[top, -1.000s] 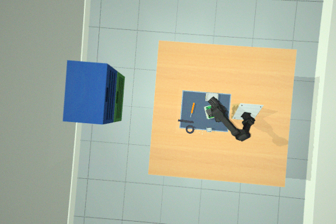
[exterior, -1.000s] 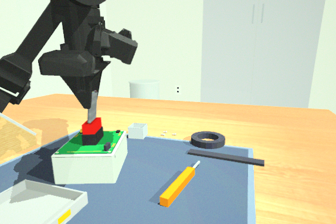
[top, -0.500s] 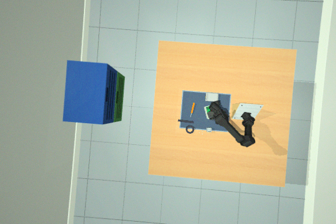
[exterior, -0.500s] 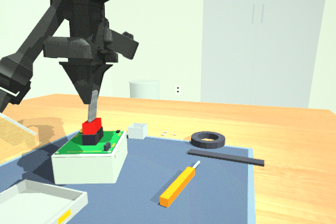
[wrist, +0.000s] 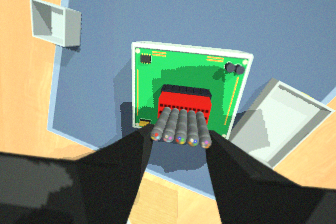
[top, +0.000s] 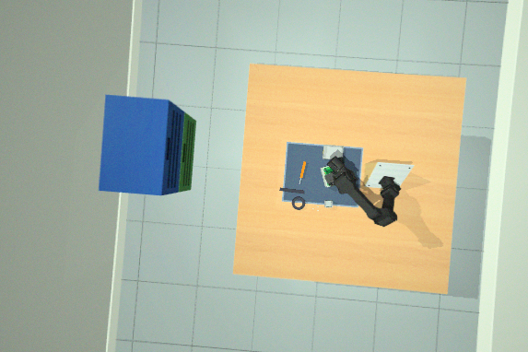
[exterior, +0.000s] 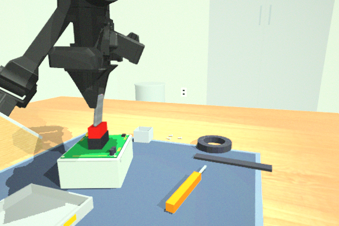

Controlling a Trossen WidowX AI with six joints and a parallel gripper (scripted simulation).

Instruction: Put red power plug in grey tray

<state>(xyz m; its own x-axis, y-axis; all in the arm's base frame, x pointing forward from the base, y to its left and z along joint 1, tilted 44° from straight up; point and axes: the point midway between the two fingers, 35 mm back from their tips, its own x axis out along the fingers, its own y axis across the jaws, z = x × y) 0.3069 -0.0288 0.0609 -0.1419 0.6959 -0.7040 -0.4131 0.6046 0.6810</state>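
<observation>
My gripper tip is now 4 cm above the red power plug. The rest, counted from my gripper tip: blue mat (5 cm ahead, 13 cm below); dark flat bar (22 cm ahead, 13 cm to the left, 12 cm below).
</observation>
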